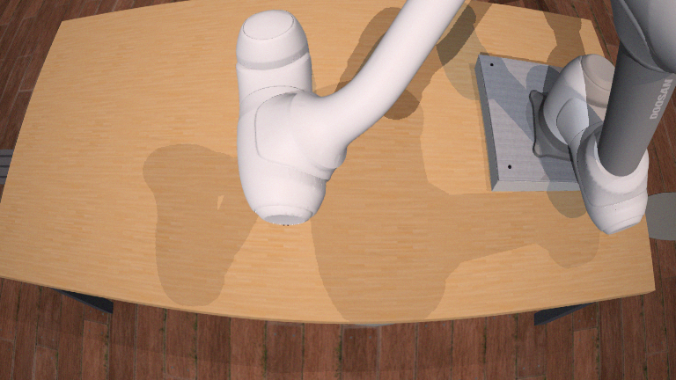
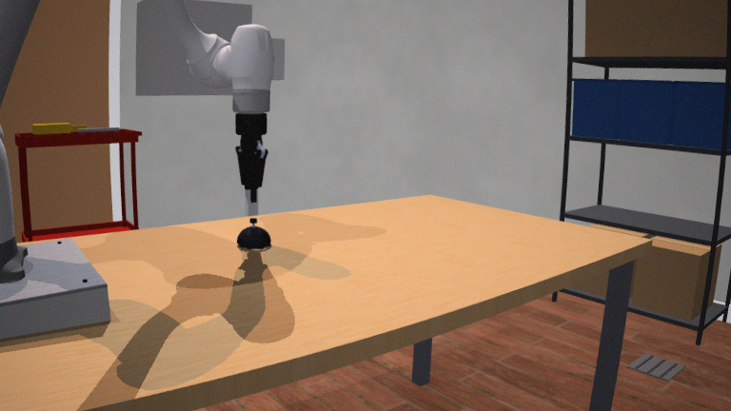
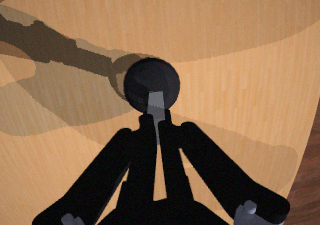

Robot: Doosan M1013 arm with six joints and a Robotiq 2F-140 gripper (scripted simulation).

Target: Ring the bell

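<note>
The bell button lies 5 cm below my hand and 1 cm to the right of it. Also, from my hand: bell: 7 cm below, 1 cm to the right.
</note>
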